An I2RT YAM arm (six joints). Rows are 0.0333 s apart.
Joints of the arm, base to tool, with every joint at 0 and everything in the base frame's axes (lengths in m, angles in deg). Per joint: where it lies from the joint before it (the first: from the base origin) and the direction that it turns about. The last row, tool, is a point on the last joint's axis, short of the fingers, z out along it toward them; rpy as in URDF.
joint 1: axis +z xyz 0 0 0.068
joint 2: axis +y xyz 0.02 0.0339 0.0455
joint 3: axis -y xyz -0.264 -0.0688 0
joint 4: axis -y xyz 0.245 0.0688 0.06
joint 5: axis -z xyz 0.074 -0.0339 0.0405
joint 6: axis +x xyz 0.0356 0 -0.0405
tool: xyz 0 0 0 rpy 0 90 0
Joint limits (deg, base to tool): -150..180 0..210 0..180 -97..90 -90..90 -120..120
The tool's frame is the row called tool.
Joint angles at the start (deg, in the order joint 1, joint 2, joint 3, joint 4, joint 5, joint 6):
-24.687, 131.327, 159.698, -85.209, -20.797, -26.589
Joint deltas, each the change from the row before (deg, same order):
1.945, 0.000, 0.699, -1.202, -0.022, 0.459
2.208, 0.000, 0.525, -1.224, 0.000, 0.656
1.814, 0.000, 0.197, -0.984, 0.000, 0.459
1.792, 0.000, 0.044, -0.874, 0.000, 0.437
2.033, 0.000, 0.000, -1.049, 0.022, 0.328
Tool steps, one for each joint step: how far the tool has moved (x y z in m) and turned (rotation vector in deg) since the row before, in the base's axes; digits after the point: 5 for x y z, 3 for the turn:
0.00297, 0.01497, 0.00176, 0.498, 0.509, 1.597
0.00324, 0.01678, 0.00099, 0.648, 0.746, 1.690
0.00249, 0.01369, -0.00014, 0.531, 0.820, 1.448
0.00236, 0.01343, -0.00065, 0.500, 0.874, 1.441
0.00211, 0.01526, -0.00098, 0.448, 1.084, 1.756

